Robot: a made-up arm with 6 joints.
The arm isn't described. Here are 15 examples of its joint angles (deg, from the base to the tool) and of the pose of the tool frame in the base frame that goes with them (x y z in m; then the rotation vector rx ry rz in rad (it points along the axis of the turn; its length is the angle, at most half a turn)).
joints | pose
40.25 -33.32 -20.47 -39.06 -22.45 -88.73 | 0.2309 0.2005 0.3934 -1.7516 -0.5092 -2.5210
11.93 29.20 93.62 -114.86 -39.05 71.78 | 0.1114 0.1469 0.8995 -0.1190 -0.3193 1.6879
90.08 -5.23 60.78 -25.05 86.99 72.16 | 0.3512 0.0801 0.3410 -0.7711 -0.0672 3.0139
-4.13 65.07 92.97 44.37 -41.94 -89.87 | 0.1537 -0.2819 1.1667 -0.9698 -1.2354 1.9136
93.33 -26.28 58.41 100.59 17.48 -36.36 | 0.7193 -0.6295 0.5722 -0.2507 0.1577 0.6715
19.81 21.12 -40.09 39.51 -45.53 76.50 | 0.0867 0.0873 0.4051 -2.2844 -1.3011 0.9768
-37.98 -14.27 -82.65 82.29 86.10 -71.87 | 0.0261 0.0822 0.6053 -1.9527 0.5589 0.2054
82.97 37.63 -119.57 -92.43 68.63 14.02 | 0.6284 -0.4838 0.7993 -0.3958 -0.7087 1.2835
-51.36 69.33 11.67 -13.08 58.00 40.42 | 0.2340 -0.3723 0.3127 -1.8031 2.1087 0.9938
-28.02 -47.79 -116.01 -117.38 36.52 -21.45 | -0.0426 -0.6992 0.2635 0.4448 2.0855 0.5587
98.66 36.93 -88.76 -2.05 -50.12 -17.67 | -0.0726 -0.4370 0.4273 -1.1162 -0.8288 -1.7664
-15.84 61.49 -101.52 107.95 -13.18 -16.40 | -0.3082 -0.1875 0.2443 1.0165 -0.3013 -1.8568
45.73 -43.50 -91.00 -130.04 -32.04 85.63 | -0.1560 -0.4628 0.3133 1.1882 -1.4951 -1.9338
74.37 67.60 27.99 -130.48 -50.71 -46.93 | -0.1118 -0.1021 0.5529 1.8975 1.4896 -0.5612
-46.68 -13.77 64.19 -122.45 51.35 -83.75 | -0.3909 -0.0392 0.1714 -0.0312 -2.1006 -1.7993
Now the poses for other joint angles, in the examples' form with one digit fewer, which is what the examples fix.
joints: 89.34 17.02 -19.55 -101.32 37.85 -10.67
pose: -0.061 -0.311 0.759 -1.372 -1.005 -0.434
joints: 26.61 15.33 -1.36 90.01 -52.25 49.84
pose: 0.071 0.074 0.872 -1.733 -1.813 -0.040
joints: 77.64 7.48 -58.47 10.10 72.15 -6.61
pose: 0.027 -0.322 0.138 0.689 -1.148 -1.236
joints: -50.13 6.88 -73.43 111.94 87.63 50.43
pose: -0.044 0.039 0.483 1.952 -0.385 1.963
